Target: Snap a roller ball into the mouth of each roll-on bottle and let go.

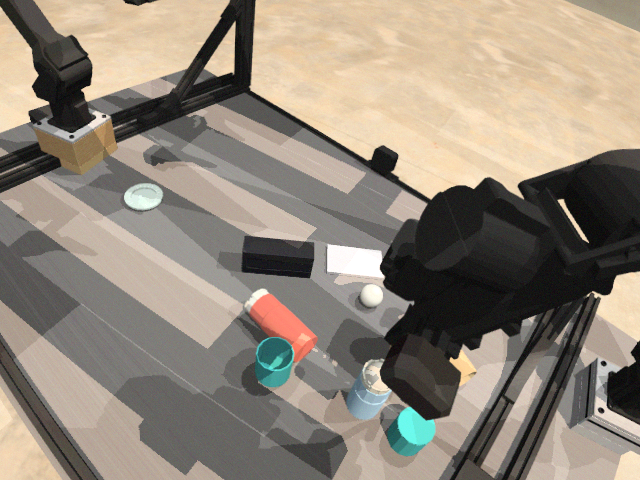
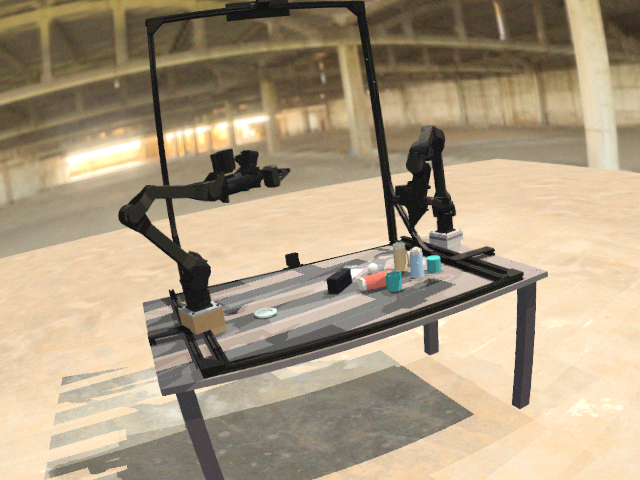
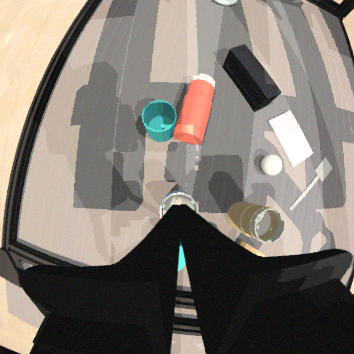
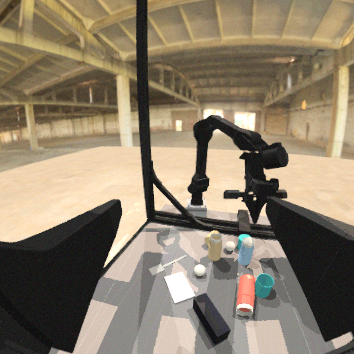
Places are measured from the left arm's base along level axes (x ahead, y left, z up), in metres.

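Pixels of known places: left gripper, between the fingertips: [image 1: 388,339] [image 2: 411,227] [image 3: 178,210] [image 4: 254,222]; right gripper, between the fingertips: [image 2: 280,170] [image 4: 194,205]; left arm's base, origin of its link: [image 1: 628,399] [image 2: 445,230] [image 4: 196,201]; right arm's base, origin of its link: [image 1: 72,120] [image 2: 199,306].
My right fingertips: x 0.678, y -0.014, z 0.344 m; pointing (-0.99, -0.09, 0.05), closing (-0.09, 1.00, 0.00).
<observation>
For each thing: its top centre in the pictures, then the offset to it from my right fingertips. "pt": a spot on its surface instead.
- blue bottle, centre of its top: [image 3: 178,211] [image 1: 380,374] [image 2: 415,249] [image 4: 248,240] 0.182 m left, 0.345 m back, 0.312 m down
- pale ball, centre of its top: [image 3: 179,212] [image 1: 382,370] [image 4: 248,238] 0.182 m left, 0.345 m back, 0.303 m down
- tan bottle, centre of its top: [image 3: 270,225] [image 2: 398,243] [image 4: 215,235] 0.077 m left, 0.366 m back, 0.310 m down
- red bottle, centre of its top: [image 1: 281,315] [image 3: 197,100] [image 2: 375,274] [image 4: 247,289] 0.150 m left, 0.193 m back, 0.356 m down
- white ball, centre of its top: [image 1: 374,288] [image 3: 277,162] [image 4: 199,266] [image 2: 372,263] 0.024 m left, 0.283 m back, 0.366 m down
- teal cup, centre of its top: [image 1: 275,353] [image 3: 158,115] [image 2: 393,273] [image 4: 265,279] 0.206 m left, 0.218 m back, 0.352 m down
- teal cylinder, centre of its top: [image 1: 416,425] [image 3: 168,257] [image 2: 433,257] [image 4: 244,237] 0.195 m left, 0.413 m back, 0.355 m down
- black box, centre of its top: [image 1: 279,246] [image 3: 255,68] [image 4: 210,312] [image 2: 338,273] 0.048 m left, 0.126 m back, 0.352 m down
- white slab, centre of its top: [image 1: 355,260] [image 3: 291,137] [image 4: 178,285] 0.037 m right, 0.229 m back, 0.396 m down
- spatula, a spot on its surface: [image 3: 324,169] pt 0.118 m right, 0.290 m back, 0.400 m down
- pale plate, centre of its top: [image 1: 143,195] [image 2: 265,312] 0.054 m left, 0.154 m ahead, 0.393 m down
A blue bottle [image 1: 366,401] [image 2: 416,265] [image 4: 245,256] stands upright, a pale ball [image 1: 376,373] [image 4: 248,242] in its mouth. A tan bottle [image 2: 399,257] [image 3: 242,215] [image 4: 215,250] stands upright; its mouth looks open. A red bottle [image 1: 281,321] [image 2: 376,280] [image 3: 196,110] [image 4: 245,292] lies on its side, mouth apparently empty. A white ball [image 1: 371,296] [image 2: 372,268] [image 3: 271,164] [image 4: 200,270] lies loose; another ball [image 4: 230,246] lies between the upright bottles. My left gripper [image 3: 178,210] [image 4: 254,222] is shut and empty above the blue bottle's area. My right gripper [image 2: 287,172] is open, empty, high above the table.
A teal cup [image 1: 273,364] [image 3: 159,120] stands beside the red bottle; a teal cylinder [image 1: 411,432] [image 2: 433,264] stands near the blue one. A black box [image 1: 278,256] [image 3: 251,77], white slab [image 1: 354,260] [image 3: 291,138], spatula [image 3: 324,169] and pale plate [image 1: 143,196] [image 2: 265,313] also lie around.
</observation>
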